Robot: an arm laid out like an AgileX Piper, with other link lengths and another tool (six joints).
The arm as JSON. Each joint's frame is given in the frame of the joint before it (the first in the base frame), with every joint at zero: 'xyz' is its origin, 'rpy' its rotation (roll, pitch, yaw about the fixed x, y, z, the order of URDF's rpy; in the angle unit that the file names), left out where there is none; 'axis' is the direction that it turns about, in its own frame. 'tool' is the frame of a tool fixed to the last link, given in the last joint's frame.
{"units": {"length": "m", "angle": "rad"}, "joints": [
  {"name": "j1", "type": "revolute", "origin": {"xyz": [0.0, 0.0, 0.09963]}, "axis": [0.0, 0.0, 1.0]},
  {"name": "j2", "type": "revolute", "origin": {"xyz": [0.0, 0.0, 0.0], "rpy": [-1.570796, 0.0, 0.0]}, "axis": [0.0, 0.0, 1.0]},
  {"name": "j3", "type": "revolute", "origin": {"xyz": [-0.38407, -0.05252, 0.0]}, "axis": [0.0, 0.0, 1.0]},
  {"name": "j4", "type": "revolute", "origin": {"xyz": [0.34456, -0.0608, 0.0], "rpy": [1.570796, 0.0, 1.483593]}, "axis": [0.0, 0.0, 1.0]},
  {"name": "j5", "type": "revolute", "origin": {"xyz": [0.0, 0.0, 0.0], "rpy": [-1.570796, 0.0, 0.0]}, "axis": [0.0, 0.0, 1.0]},
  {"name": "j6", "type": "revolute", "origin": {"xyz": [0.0, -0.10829, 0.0], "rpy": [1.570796, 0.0, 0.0]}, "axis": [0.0, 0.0, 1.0]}
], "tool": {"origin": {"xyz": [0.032, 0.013, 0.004], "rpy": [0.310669, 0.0, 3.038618]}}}
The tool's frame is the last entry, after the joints.
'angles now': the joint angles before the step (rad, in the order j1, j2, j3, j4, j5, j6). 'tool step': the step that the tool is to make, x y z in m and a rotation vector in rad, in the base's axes. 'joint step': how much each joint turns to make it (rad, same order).
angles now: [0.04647, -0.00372, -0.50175, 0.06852, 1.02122, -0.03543]
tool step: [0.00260, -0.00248, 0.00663, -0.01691, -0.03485, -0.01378]
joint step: [-0.00003, 0.00796, -0.01115, -0.02257, -0.03084, -0.00087]
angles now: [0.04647, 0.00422, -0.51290, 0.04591, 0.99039, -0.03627]
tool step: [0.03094, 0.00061, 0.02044, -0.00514, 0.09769, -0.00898]
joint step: [-0.00001, 0.16550, -0.04737, -0.00949, -0.02059, 0.00789]
